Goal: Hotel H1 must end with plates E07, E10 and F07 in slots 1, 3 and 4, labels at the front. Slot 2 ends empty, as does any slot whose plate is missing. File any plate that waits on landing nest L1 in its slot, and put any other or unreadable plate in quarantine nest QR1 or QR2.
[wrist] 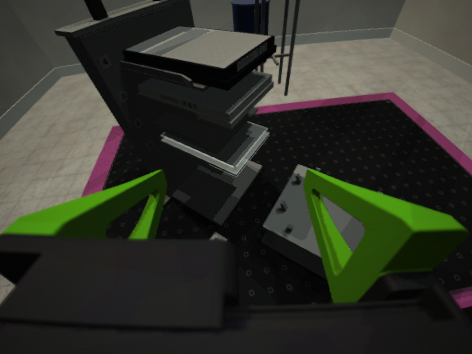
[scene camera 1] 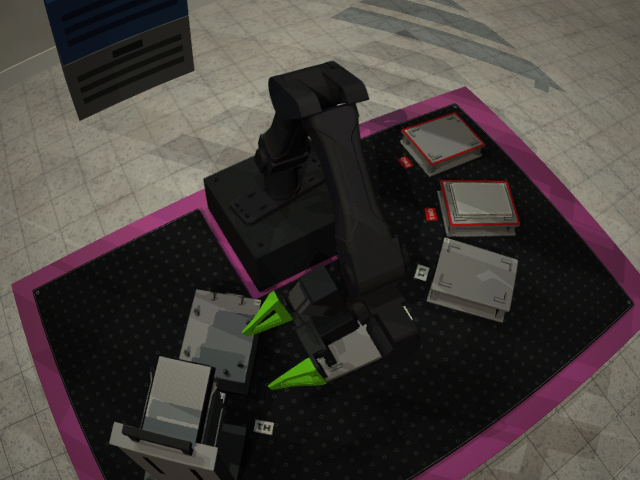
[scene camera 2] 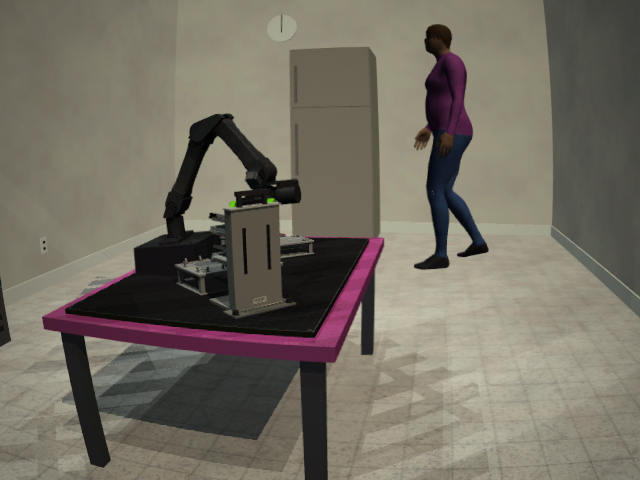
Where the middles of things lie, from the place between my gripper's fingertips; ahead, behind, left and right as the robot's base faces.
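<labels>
From my hand, the clear plate (wrist: 232, 159) is 13 cm to the right and 7 cm below. The N6 nest (scene camera 1: 355, 350) is 20 cm to the left of my hand, 1 cm behind it and 18 cm below it.
</labels>
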